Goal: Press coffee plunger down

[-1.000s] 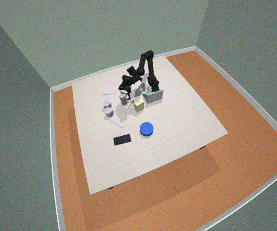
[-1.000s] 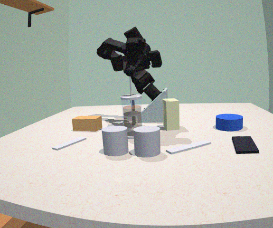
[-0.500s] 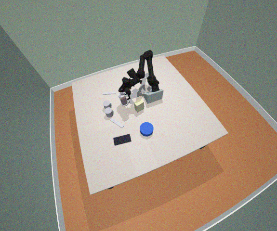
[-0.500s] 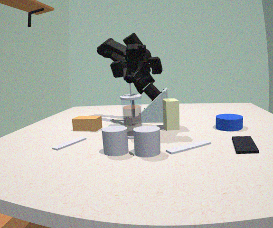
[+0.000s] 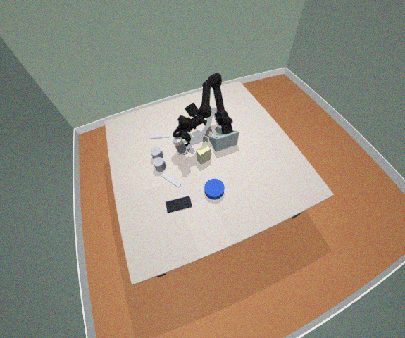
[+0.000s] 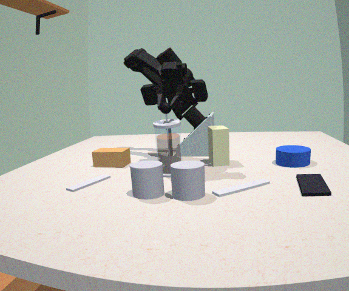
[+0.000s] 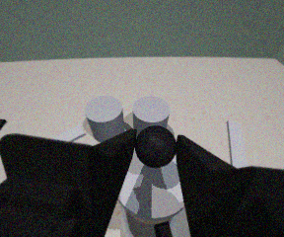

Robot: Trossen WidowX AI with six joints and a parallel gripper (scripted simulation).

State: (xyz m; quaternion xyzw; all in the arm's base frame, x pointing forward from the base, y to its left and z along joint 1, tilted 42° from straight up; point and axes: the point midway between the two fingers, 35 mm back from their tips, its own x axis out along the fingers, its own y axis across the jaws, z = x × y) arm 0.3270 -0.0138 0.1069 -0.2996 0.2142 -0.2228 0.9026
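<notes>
The coffee press lies 9 cm below my gripper tip and 3 cm behind it. Also, from my gripper tip: orange block: 20 cm to the right, 16 cm below, 15 cm behind; then pale yellow block: 14 cm to the left, 13 cm below, 13 cm behind; then blue disc: 38 cm to the left, 16 cm below, 8 cm behind.
</notes>
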